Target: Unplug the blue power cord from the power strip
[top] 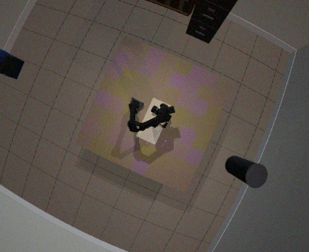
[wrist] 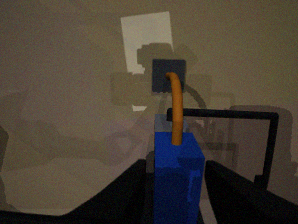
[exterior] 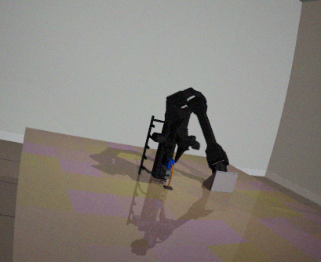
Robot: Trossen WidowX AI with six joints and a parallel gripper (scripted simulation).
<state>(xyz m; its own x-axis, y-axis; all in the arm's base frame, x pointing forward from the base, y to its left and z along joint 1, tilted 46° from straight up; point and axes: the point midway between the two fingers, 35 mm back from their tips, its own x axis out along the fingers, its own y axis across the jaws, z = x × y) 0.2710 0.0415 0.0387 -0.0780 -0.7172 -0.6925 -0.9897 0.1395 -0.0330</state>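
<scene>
The blue plug lies 3 cm to the right of my gripper tip.
</scene>
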